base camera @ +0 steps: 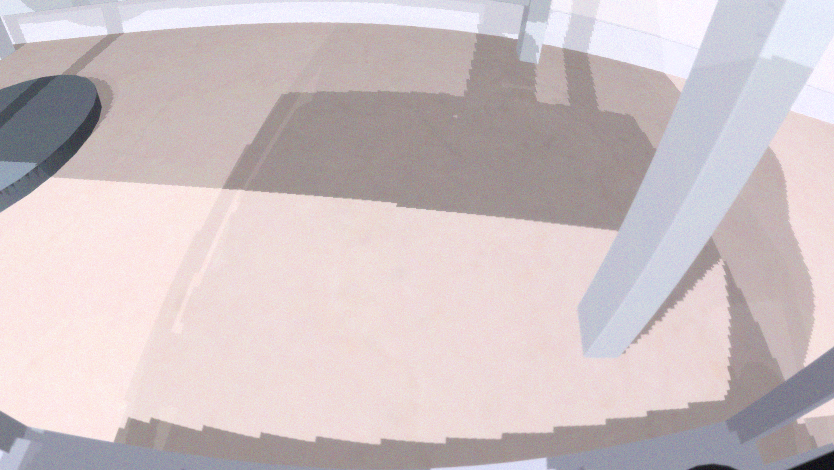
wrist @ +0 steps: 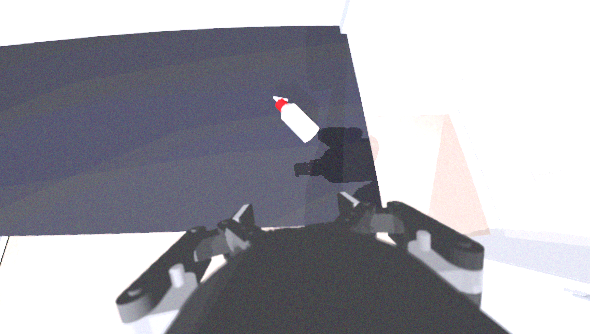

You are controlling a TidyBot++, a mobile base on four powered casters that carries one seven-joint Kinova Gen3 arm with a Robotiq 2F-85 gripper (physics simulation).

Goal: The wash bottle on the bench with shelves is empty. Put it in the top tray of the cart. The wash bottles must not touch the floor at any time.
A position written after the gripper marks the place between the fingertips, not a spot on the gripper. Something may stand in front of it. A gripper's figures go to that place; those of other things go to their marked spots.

The gripper (wrist: 296,207): 16 cm from the lens. A white wash bottle (wrist: 291,114): 46 cm from the lens.
